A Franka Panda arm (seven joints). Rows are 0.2 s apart.
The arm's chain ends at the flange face. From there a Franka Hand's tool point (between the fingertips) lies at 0.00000 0.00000 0.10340 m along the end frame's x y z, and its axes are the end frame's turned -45 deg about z.
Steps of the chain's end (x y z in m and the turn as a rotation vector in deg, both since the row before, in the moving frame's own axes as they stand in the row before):
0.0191 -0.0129 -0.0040 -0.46 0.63 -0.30
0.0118 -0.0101 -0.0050 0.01 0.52 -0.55
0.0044 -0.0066 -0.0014 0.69 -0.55 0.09
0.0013 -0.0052 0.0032 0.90 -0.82 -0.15
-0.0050 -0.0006 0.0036 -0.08 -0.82 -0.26
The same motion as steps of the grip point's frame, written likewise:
0.0228 0.0058 -0.0040 -0.77 0.12 -0.30
0.0162 0.0018 -0.0050 -0.36 0.37 -0.55
0.0080 -0.0031 -0.0014 0.88 0.10 0.09
0.0047 -0.0050 0.0032 1.22 0.06 -0.15
-0.0043 -0.0049 0.0036 0.52 -0.64 -0.26

